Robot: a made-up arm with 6 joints. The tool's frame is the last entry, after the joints.
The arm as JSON. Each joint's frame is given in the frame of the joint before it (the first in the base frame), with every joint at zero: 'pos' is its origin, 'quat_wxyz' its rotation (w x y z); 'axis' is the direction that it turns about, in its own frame. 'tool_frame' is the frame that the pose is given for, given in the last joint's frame.
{
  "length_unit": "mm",
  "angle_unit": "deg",
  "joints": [
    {
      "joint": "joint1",
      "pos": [
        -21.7,
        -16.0,
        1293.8
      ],
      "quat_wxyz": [
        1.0,
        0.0,
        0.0,
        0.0
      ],
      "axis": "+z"
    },
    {
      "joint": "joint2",
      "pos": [
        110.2,
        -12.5,
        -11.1
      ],
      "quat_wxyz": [
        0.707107,
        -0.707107,
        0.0,
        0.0
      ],
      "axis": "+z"
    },
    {
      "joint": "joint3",
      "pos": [
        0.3,
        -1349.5,
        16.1
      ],
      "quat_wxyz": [
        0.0,
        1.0,
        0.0,
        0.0
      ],
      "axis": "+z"
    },
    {
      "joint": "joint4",
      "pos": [
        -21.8,
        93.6,
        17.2
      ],
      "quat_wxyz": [
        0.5,
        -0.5,
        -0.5,
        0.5
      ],
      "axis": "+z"
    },
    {
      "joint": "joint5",
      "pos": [
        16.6,
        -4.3,
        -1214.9
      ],
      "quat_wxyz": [
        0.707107,
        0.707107,
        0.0,
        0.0
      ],
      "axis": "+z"
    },
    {
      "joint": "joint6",
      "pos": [
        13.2,
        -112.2,
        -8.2
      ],
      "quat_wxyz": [
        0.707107,
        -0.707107,
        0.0,
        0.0
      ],
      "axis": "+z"
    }
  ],
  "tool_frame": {
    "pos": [
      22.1,
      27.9,
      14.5
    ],
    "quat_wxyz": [
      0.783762,
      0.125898,
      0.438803,
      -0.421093
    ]
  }
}
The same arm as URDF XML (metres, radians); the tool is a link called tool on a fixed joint. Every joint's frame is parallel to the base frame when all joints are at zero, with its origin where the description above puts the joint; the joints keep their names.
<robot name="arm">
<joint name="joint1" type="continuous"><parent link="base_link"/><child link="link1"/><origin xyz="-0.0217 -0.0160 1.2938"/><axis xyz="0 0 1"/></joint>
<joint name="joint2" type="continuous"><parent link="link1"/><child link="link2"/><origin xyz="0.1102 -0.0125 -0.0111"/><axis xyz="0 1 0"/></joint>
<joint name="joint3" type="continuous"><parent link="link2"/><child link="link3"/><origin xyz="0.0003 0.0161 1.3495"/><axis xyz="0 -1 0"/></joint>
<joint name="joint4" type="continuous"><parent link="link3"/><child link="link4"/><origin xyz="-0.0218 -0.0172 0.0936"/><axis xyz="-1 0 0"/></joint>
<joint name="joint5" type="continuous"><parent link="link4"/><child link="link5"/><origin xyz="1.2149 -0.0043 0.0166"/><axis xyz="0 -1 0"/></joint>
<joint name="joint6" type="continuous"><parent link="link5"/><child link="link6"/><origin xyz="0.1122 0.0082 0.0132"/><axis xyz="-1 0 0"/></joint>
<joint name="tool_joint" type="fixed"><parent link="link6"/><child link="tool"/><origin xyz="-0.0145 0.0279 0.0221" rpy="0.9241 -0.2633 -0.6055"/></joint>
<link name="base_link"/>
<link name="link1"/>
<link name="link2"/>
<link name="link3"/>
<link name="link4"/>
<link name="link5"/>
<link name="link6"/>
<link name="tool"/>
</robot>

